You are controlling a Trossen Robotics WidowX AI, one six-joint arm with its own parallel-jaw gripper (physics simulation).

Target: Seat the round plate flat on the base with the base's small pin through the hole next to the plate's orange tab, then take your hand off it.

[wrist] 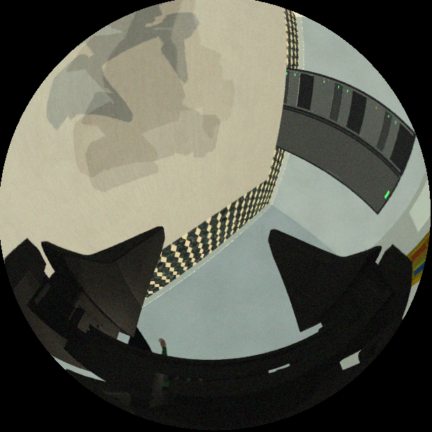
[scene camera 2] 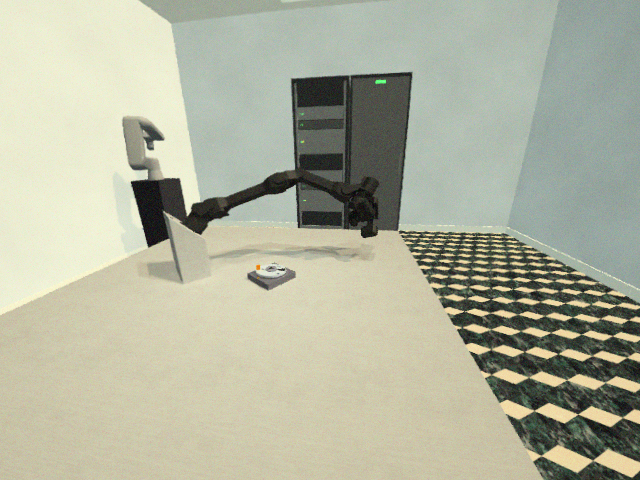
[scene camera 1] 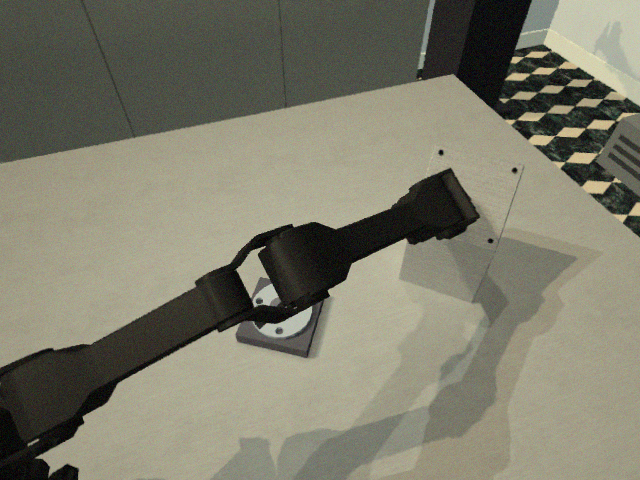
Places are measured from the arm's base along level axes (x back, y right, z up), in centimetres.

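Pixels of known places: gripper, fingertip midpoint: [scene camera 2: 376, 226]; arm's base, origin of the base link: [scene camera 2: 190, 229] [scene camera 1: 447, 206].
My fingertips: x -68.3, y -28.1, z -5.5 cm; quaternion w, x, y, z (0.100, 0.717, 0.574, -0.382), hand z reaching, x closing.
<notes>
Ahead of a thing's pixels: the offset from my fingertips to its top centre. Level surfaces: height alone.
The round white plate @(dz -7.1, dx +39.2, dy +27.9 cm) [scene camera 1: 298, 326] [scene camera 2: 263, 273] lies on the dark grey square base @(dz -8.5, dx +39.3, dy +28.0 cm) [scene camera 1: 273, 345] [scene camera 2: 268, 284] and looks flat or nearly so. Its orange tab @(dz -7.1, dx +43.7, dy +29.0 cm) [scene camera 2: 257, 267] stands up at the plate's left edge in scene camera 2. The arm covers part of the plate in scene camera 1. The small pin and the hole beside the tab are too small or hidden to make out, so I cannot tell whether the pin is through it. My gripper [scene camera 2: 368, 230] [wrist: 217, 234] is open and empty, up in the air well to the right of the base in scene camera 2. The plate does not show in the wrist view.
A pale slanted panel [scene camera 1: 496, 206] [scene camera 2: 190, 253] with black bolts stands by the arm's root. The table @(dz -12.7 cm) [scene camera 1: 180, 206] [scene camera 2: 258, 361] ends at the checkered floor [scene camera 2: 516, 310]. Behind are dark cabinets [scene camera 2: 379, 144] and a grey device [scene camera 2: 135, 142] on a black stand [scene camera 2: 157, 206].
</notes>
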